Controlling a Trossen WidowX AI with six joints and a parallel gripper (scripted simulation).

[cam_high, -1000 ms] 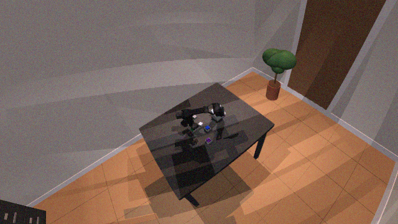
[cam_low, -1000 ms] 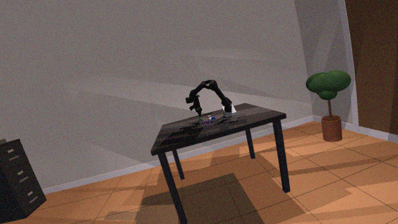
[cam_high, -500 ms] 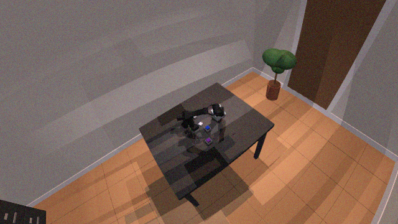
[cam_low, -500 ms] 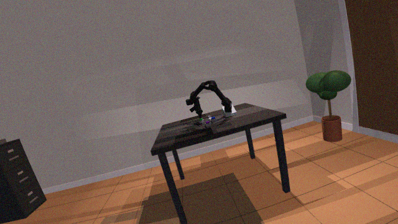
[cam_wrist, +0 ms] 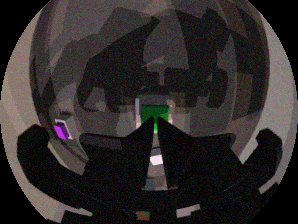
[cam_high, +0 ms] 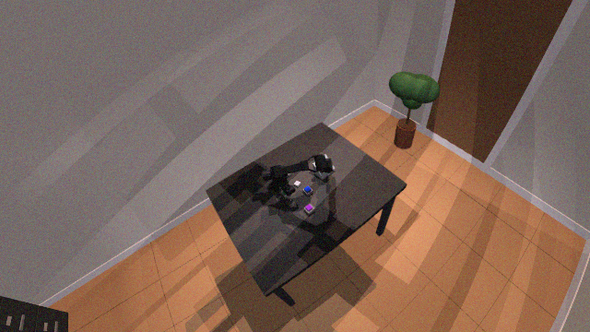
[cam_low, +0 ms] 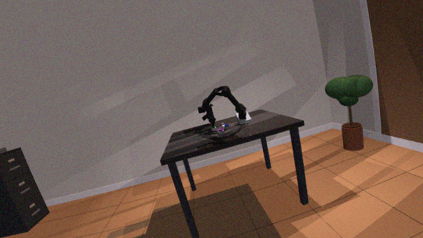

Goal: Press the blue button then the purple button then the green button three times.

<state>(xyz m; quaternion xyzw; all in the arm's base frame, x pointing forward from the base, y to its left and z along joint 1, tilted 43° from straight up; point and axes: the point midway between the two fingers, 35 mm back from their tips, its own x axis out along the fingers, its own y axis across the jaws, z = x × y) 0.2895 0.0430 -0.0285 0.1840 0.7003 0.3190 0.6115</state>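
The green button lies 1 cm below my gripper tip. The rest, counted from my gripper tip: blue button 13 cm behind, 7 cm to the left; purple button 7 cm behind, 19 cm to the left; white block 10 cm behind, 3 cm to the right, 2 cm below.
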